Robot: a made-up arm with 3 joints. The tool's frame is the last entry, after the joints.
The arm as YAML. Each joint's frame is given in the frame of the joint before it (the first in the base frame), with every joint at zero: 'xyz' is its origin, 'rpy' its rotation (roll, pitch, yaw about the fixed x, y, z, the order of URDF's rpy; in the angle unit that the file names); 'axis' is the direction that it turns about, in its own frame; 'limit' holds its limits. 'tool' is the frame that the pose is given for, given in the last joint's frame.
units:
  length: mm
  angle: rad
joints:
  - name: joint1
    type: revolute
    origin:
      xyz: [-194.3, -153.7, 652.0]
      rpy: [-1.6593, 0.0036, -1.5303]
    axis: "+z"
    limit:
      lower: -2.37
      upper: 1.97
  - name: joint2
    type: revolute
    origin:
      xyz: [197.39, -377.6, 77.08]
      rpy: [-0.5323, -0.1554, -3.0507]
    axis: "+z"
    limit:
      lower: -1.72
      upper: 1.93
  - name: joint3
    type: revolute
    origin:
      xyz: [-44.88, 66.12, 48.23]
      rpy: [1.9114, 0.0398, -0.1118]
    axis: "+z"
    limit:
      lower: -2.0
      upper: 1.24
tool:
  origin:
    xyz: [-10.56, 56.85, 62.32]
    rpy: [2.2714, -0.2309, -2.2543]
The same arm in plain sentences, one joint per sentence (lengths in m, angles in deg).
The arm has three revolute joints in a row. What follows holds with every joint at zero, and every direction is one of the base frame's.
The first joint sits 0.1943 m along -x and 0.1537 m along -y and 0.652 m along +z from the base frame's origin and turns about the direction (0.995258, 0.040598, -0.088396), from -135.79 to 112.87 deg.
The second joint sits 0.1181 m along +x and 0.1941 m along -y and 0.3686 m along +z from the first joint and turns about the direction (0.898105, -0.144101, 0.415502), from -98.55 to 110.58 deg.
The third joint sits 0.0099 m along +x and 0.0527 m along -y and 0.0764 m along +z from the second joint and turns about the direction (0.080897, -0.049998, -0.995468), from -114.59 to 71.05 deg.
The tool frame, which is the frame that the pose is given for, sits 0.0598 m along +x and 0.0209 m along -y and 0.0567 m along -z from the third joint; its axes are the base frame's turned by roll -44.8, pitch 15.63 and yaw -147.11 deg (as in URDF: about the fixed x, then y, then z).

